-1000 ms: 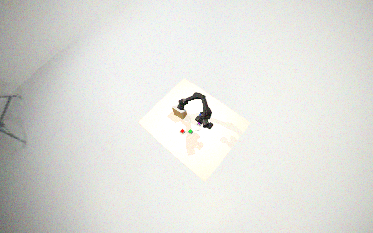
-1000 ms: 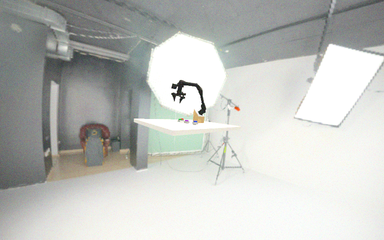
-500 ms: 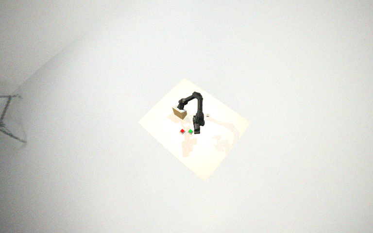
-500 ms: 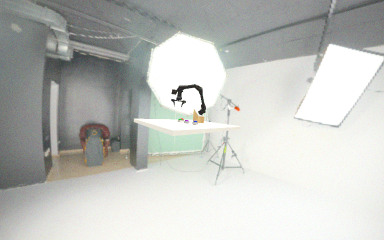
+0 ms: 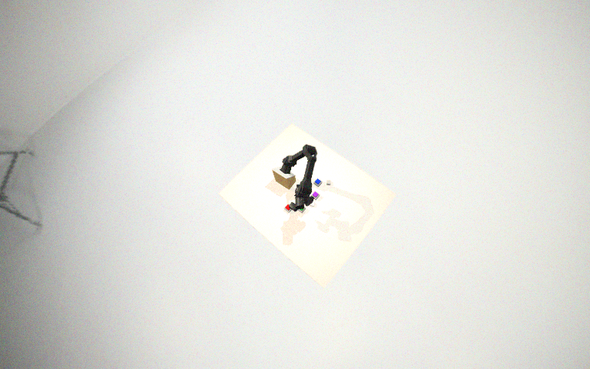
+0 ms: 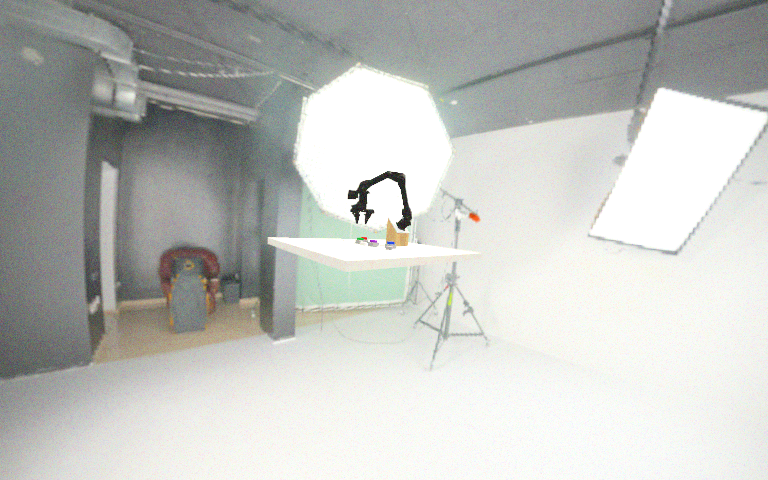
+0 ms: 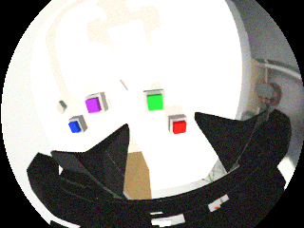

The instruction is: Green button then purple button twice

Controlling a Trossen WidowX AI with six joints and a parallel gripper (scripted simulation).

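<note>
My gripper tip is 10 mm past the green button and 100 mm above it. Also, from my gripper tip: red button 80 mm behind, 70 mm to the right, 100 mm below; purple button 150 mm to the left, 100 mm below; blue button 60 mm behind, 240 mm to the left, 100 mm below.
</note>
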